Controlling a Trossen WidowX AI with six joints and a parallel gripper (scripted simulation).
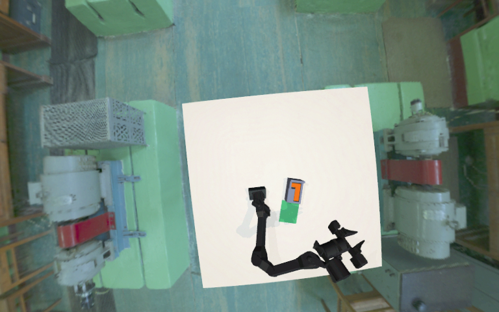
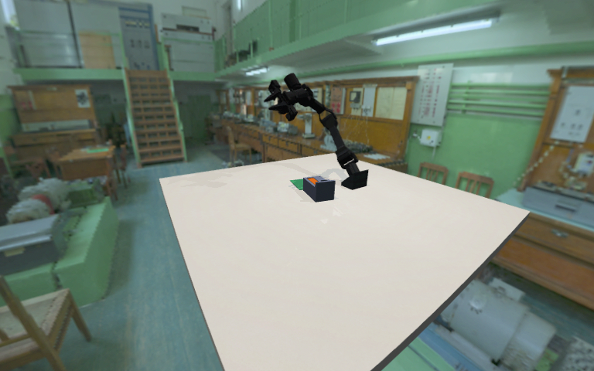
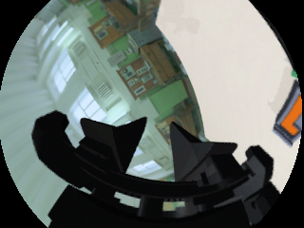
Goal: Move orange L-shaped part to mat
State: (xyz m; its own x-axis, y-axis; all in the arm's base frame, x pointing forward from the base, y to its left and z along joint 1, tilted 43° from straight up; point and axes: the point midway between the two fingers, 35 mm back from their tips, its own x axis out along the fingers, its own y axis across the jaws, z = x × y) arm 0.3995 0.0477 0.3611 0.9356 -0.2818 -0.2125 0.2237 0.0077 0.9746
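The orange L-shaped part lies 16 cm behind my gripper tip, 18 cm to the left of it and 35 cm below it. The rest, counted from my gripper tip: green mat (22 cm behind, 3 cm to the left, 41 cm below).
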